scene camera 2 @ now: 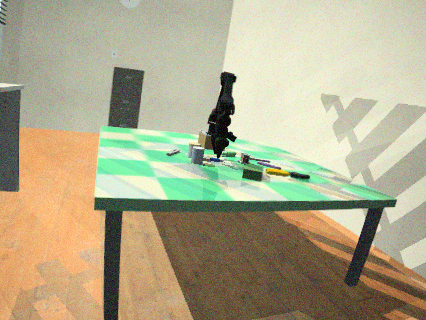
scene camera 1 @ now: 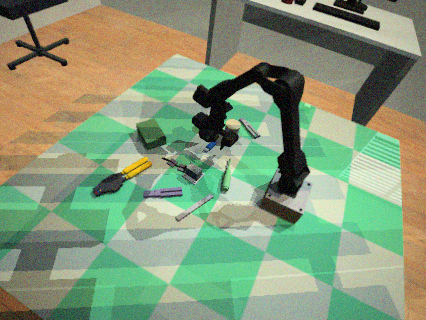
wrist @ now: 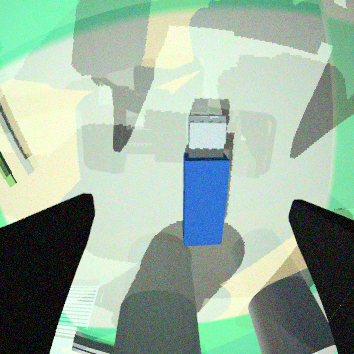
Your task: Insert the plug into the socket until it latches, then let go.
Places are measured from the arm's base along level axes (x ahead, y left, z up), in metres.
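Where they show: gripper, between the fingertips: point(scene camera 2: 216, 156) point(scene camera 1: 212, 143) point(wrist: 197, 207); arm's base, origin of its link: point(scene camera 1: 288, 187).
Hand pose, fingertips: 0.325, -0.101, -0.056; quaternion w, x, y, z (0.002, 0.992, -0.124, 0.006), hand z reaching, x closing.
Each offset is from my fingertips to the centre of the thing, as dx, dy, dz. "pt": to the spot under its first point.
The plug, a blue block with a pale metal tip {+0.006, +0.002, -0.018} point(scene camera 1: 209, 147) point(scene camera 2: 215, 159) point(wrist: 205, 200), lies on the table. In the wrist view it sits between the finger ends, its metal tip pointing up the picture. My gripper point(scene camera 1: 219, 140) point(scene camera 2: 218, 154) point(wrist: 197, 207) is open and points down above the plug, one black finger on each side, with nothing held. The socket appears to be the small grey box on a plate {+0.004, +0.161, -0.002} point(scene camera 1: 192, 172) point(scene camera 2: 245, 158), to the left of the green screwdriver in scene camera 1; its opening cannot be made out. The socket does not show in the wrist view.
Two upright cylinders {+0.056, -0.122, +0.011} point(scene camera 2: 197, 155) {-0.044, -0.105, +0.011} point(scene camera 2: 192, 148) stand close to the gripper. A green screwdriver {-0.111, +0.098, -0.011} point(scene camera 1: 226, 181), a dark green block {+0.239, +0.074, -0.004} point(scene camera 1: 151, 134), a yellow-handled tool {pt +0.196, +0.238, -0.014} point(scene camera 1: 136, 167), a purple tool {+0.057, +0.281, -0.018} point(scene camera 1: 163, 193), a grey strip {-0.064, +0.277, -0.019} point(scene camera 1: 194, 208) and a grey tool {-0.101, -0.195, -0.018} point(scene camera 1: 250, 128) lie around.
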